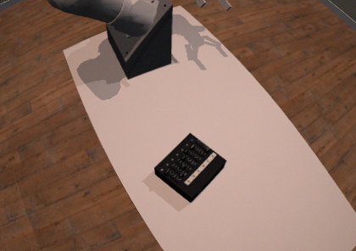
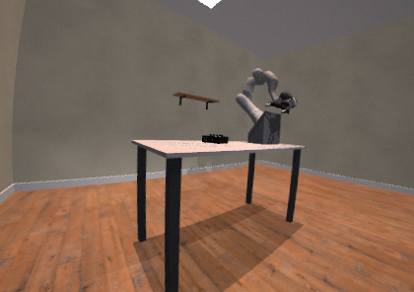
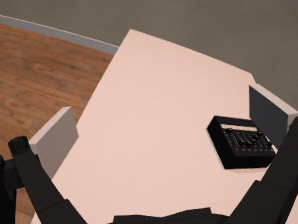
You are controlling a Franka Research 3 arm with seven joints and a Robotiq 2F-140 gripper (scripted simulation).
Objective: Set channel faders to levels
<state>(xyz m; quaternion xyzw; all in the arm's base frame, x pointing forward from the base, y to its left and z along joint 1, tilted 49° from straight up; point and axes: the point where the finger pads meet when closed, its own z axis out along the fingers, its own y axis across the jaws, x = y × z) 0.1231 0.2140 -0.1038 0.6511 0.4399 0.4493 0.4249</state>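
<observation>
Right now the master fader is 38 cm ahead of my hand, 35 cm to the right of it and 24 cm below it.
</observation>
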